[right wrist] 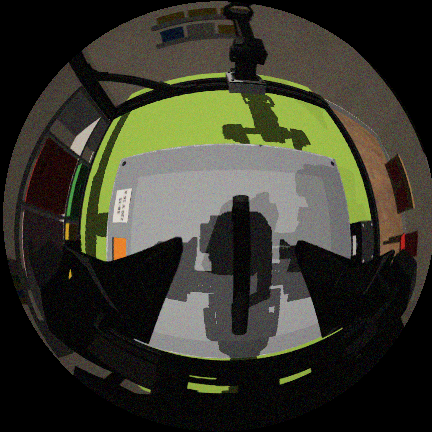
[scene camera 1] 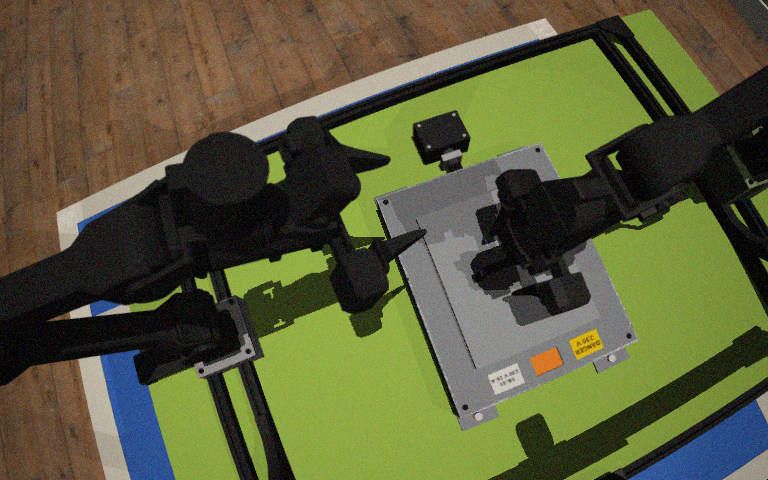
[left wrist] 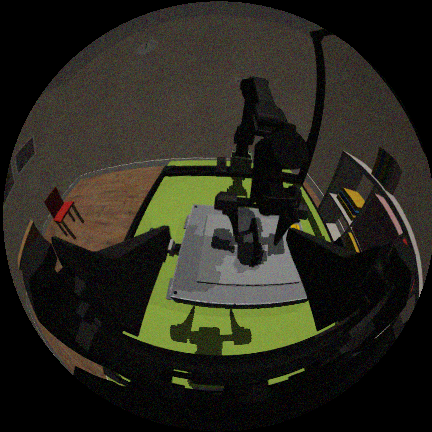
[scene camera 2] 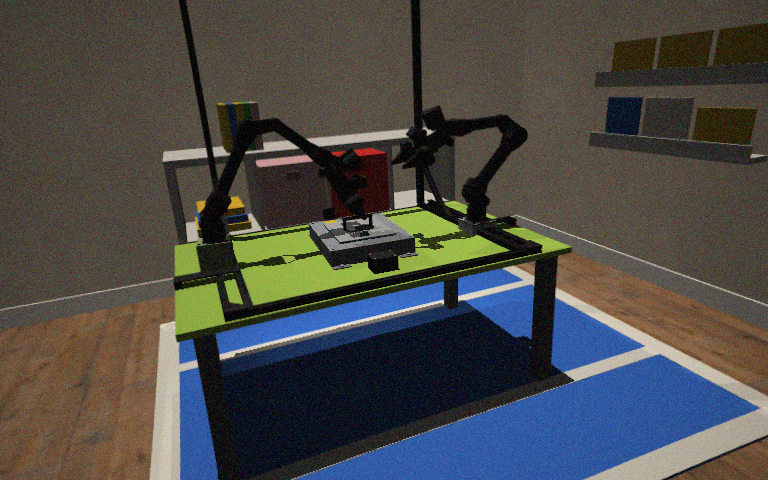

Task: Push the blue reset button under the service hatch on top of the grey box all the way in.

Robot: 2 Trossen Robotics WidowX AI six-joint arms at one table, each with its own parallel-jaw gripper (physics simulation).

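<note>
The grey box (scene camera 1: 438,316) (scene camera 2: 351,251) (left wrist: 190,270) (right wrist: 150,162) lies on the green table, its flat hatch (scene camera 1: 487,333) (left wrist: 210,270) (right wrist: 165,200) lying shut on top. The hatch's black bar handle (left wrist: 255,240) (right wrist: 241,280) stands up. The blue reset button does not show in any view. My right gripper (scene camera 1: 497,266) (left wrist: 255,243) (right wrist: 241,245) is open and empty, pointing down low over the hatch with its fingertips on either side of the handle. My left gripper (scene camera 1: 406,195) (scene camera 2: 399,155) is open and empty, high above the box's left side in scene camera 1.
A small black box (scene camera 1: 441,133) (scene camera 2: 383,260) is joined to the grey box's edge. An orange label (scene camera 1: 546,361) (right wrist: 119,248) and a yellow danger label (scene camera 1: 586,344) are on the box rim. Black rails (scene camera 1: 453,70) run round the table. Strong arm shadows cross the hatch.
</note>
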